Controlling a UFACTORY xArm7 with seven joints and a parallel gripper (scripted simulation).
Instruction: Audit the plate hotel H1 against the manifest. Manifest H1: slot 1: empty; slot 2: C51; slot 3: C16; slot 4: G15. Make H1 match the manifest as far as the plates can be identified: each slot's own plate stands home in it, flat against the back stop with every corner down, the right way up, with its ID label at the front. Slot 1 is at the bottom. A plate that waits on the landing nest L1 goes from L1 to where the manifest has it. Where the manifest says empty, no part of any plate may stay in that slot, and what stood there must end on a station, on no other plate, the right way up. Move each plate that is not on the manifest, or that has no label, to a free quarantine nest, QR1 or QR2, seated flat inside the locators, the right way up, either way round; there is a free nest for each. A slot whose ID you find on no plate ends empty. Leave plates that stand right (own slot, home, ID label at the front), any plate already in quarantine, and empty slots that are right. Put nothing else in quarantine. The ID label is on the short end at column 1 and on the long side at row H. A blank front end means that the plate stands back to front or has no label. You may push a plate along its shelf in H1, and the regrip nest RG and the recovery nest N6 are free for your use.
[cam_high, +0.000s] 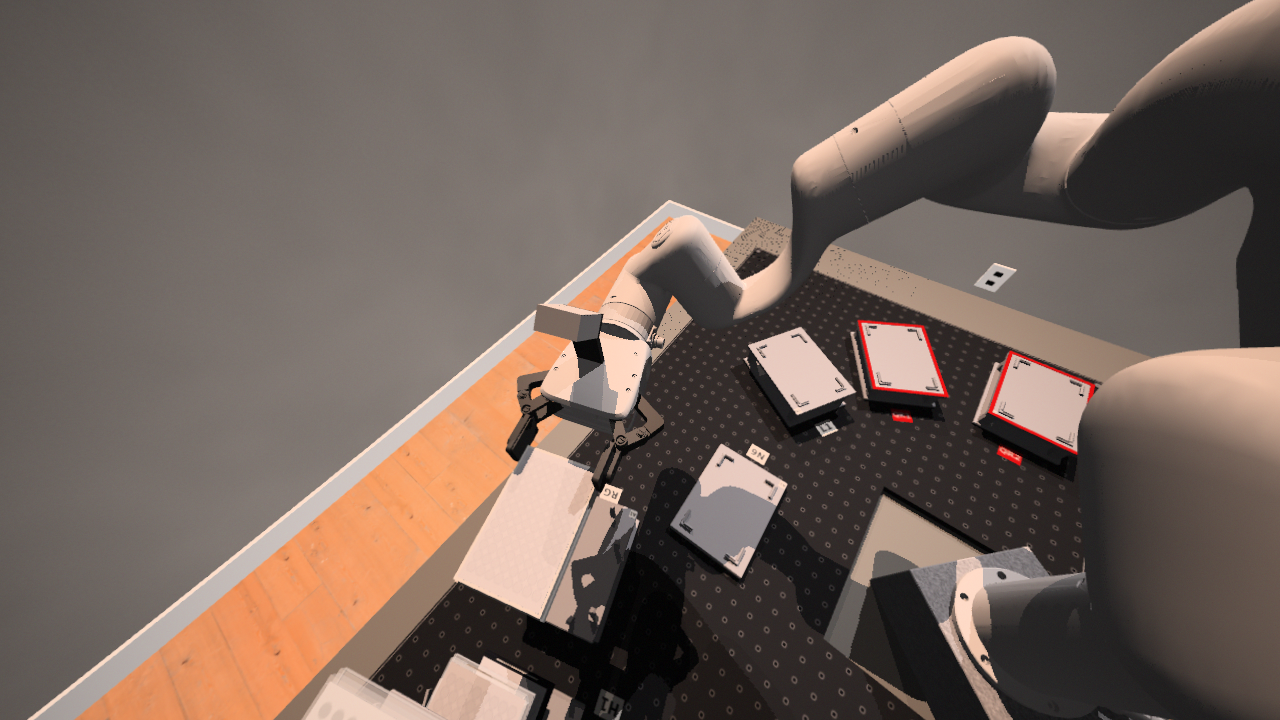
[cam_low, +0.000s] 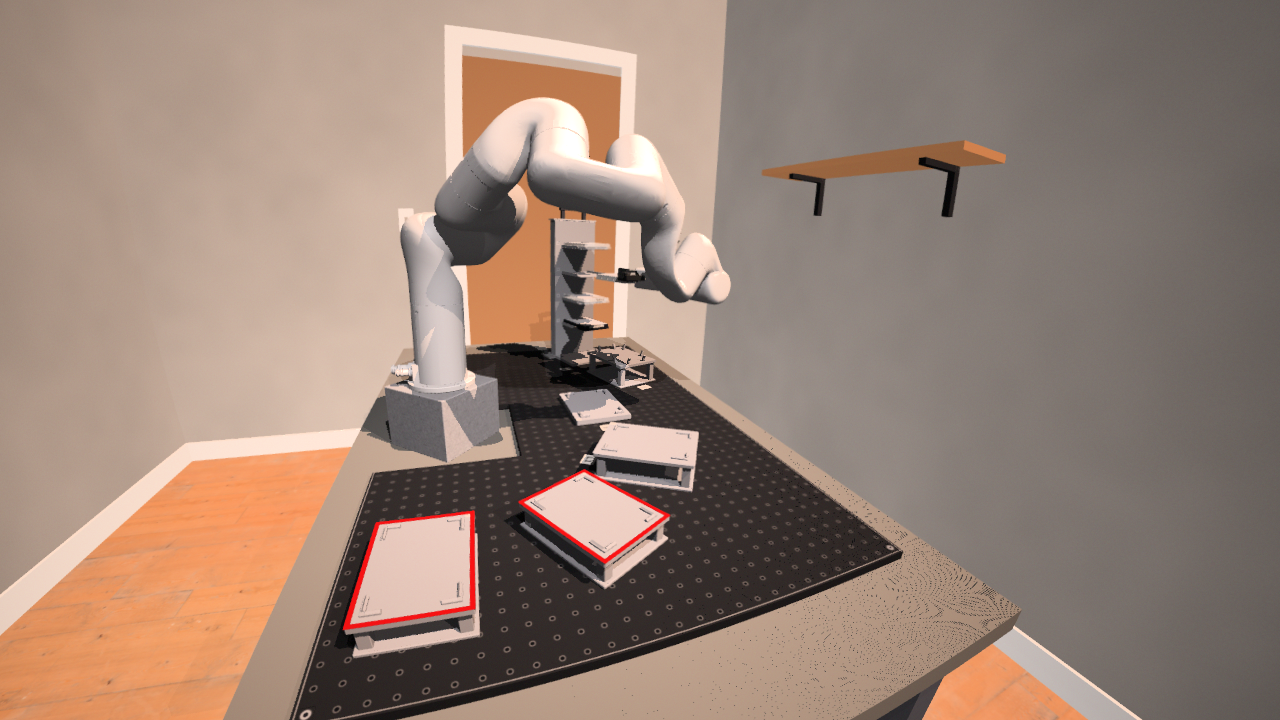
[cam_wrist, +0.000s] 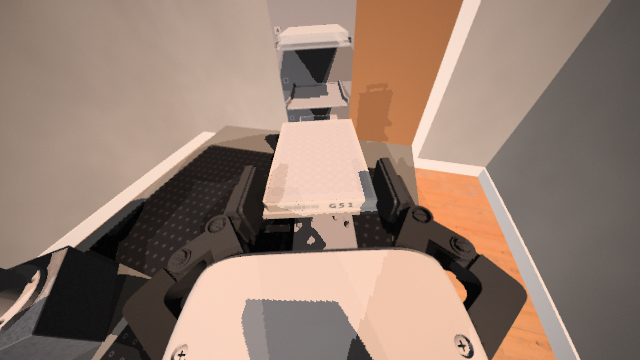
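Now: hand 50 mm to the right of the white well plate, 20 mm past it and 20 mm above it. Also, from my hand: regrip nest RG (230 mm below, 50 mm to the left, 10 mm behind); then clear plate labelled C51 (230 mm to the left, 100 mm below, 70 mm behind); then dark plate (230 mm to the left, 170 mm below, 70 mm behind).
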